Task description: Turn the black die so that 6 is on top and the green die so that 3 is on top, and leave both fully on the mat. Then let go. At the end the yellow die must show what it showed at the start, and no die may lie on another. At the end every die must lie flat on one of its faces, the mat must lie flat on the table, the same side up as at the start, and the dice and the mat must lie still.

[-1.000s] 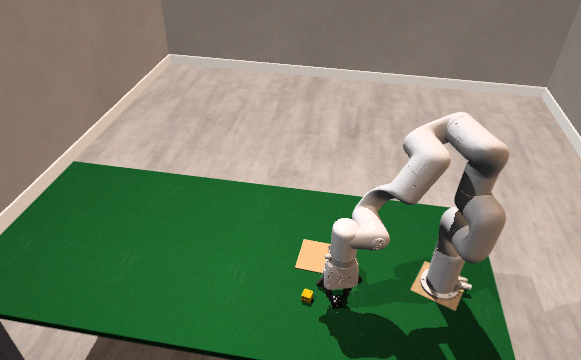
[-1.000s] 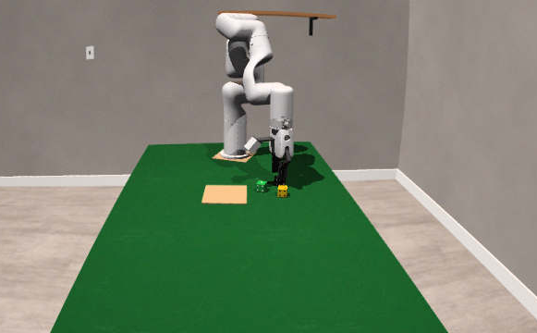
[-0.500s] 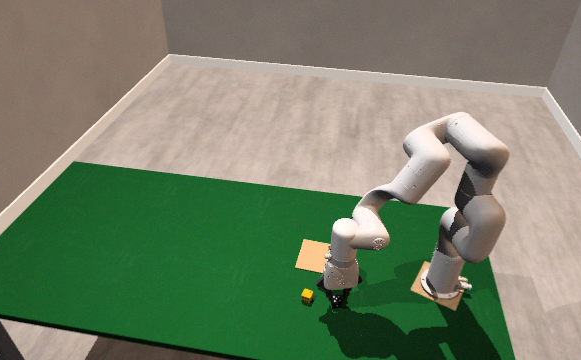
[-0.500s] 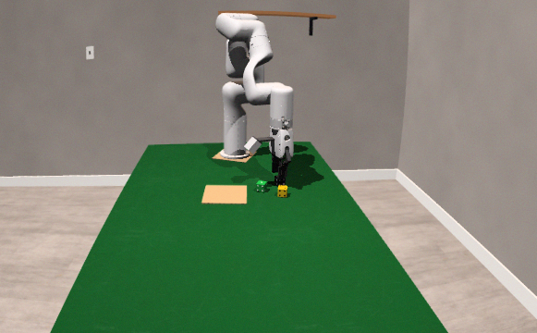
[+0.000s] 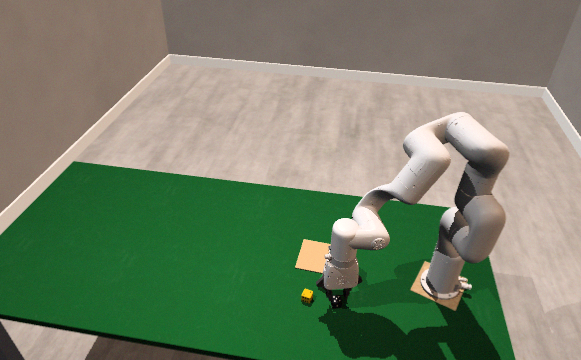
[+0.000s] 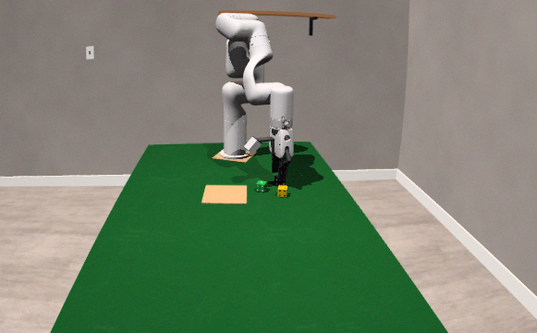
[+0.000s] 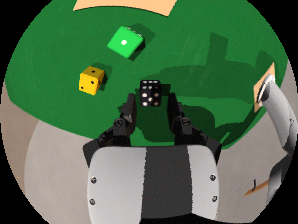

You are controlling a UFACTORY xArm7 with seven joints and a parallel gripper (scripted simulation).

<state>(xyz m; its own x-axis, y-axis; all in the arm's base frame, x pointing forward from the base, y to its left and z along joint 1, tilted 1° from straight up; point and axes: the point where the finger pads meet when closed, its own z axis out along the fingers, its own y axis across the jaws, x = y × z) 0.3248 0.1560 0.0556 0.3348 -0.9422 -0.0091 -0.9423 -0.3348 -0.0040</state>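
Right now the black die is 40 mm below my hand. From my hand the other things lie so: green die 60 mm to the right, 50 mm ahead, 40 mm below; then tan mat 180 mm to the right, 90 mm ahead, 50 mm below; then yellow die 90 mm ahead, 40 mm below.
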